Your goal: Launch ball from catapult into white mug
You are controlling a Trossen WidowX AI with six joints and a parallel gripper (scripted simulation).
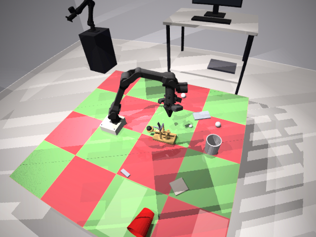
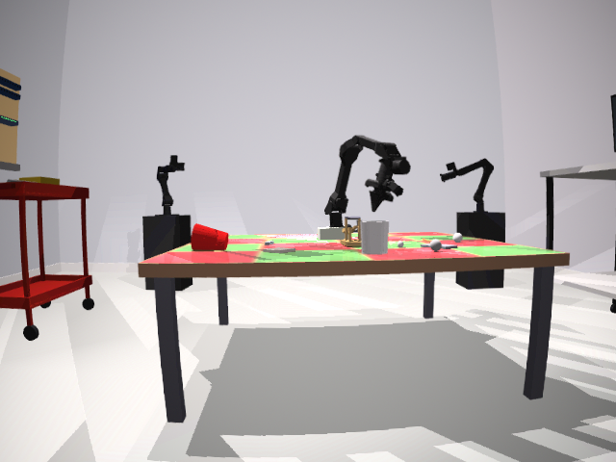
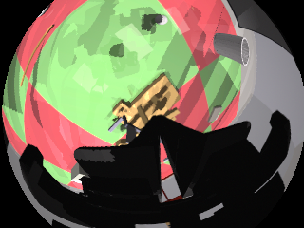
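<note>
Now: gripper tip 11 cm past the dark ball, 9 cm to the left of it and 7 cm above it. Round my gripper tip: wooden catapult 4 cm behind, 6 cm to the right, 8 cm below; then grey plate 15 cm ahead, 22 cm to the left, 12 cm below; then small white ball 12 cm ahead, 9 cm to the left, 12 cm below.
</note>
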